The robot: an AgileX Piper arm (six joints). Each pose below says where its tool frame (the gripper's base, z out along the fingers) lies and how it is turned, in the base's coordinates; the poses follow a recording.
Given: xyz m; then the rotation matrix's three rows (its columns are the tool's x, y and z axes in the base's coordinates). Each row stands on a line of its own.
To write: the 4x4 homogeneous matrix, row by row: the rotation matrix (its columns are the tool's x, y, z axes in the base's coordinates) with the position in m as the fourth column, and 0 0 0 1 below. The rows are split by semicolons. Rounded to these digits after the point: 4 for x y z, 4 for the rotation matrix.
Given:
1:
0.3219 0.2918 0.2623
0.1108 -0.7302 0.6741
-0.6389 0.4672 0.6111
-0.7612 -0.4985 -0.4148
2:
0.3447 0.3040 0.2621
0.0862 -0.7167 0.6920
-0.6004 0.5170 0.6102
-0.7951 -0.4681 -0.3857
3:
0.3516 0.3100 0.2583
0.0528 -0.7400 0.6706
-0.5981 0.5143 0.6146
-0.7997 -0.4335 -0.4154
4:
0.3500 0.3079 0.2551
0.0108 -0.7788 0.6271
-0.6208 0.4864 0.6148
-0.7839 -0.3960 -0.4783
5:
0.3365 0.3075 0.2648
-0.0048 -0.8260 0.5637
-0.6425 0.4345 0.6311
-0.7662 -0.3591 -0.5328
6:
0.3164 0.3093 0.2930
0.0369 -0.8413 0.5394
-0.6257 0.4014 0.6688
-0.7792 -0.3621 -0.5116
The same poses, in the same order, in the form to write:
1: 0.1108 -0.7302 0.6741 0.3219; -0.6389 0.4672 0.6111 0.2918; -0.7612 -0.4985 -0.4148 0.2623; 0 0 0 1
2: 0.0862 -0.7167 0.6920 0.3447; -0.6004 0.5170 0.6102 0.3040; -0.7951 -0.4681 -0.3857 0.2621; 0 0 0 1
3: 0.0528 -0.7400 0.6706 0.3516; -0.5981 0.5143 0.6146 0.3100; -0.7997 -0.4335 -0.4154 0.2583; 0 0 0 1
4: 0.0108 -0.7788 0.6271 0.3500; -0.6208 0.4864 0.6148 0.3079; -0.7839 -0.3960 -0.4783 0.2551; 0 0 0 1
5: -0.0048 -0.8260 0.5637 0.3365; -0.6425 0.4345 0.6311 0.3075; -0.7662 -0.3591 -0.5328 0.2648; 0 0 0 1
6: 0.0369 -0.8413 0.5394 0.3164; -0.6257 0.4014 0.6688 0.3093; -0.7792 -0.3621 -0.5116 0.2930; 0 0 0 1
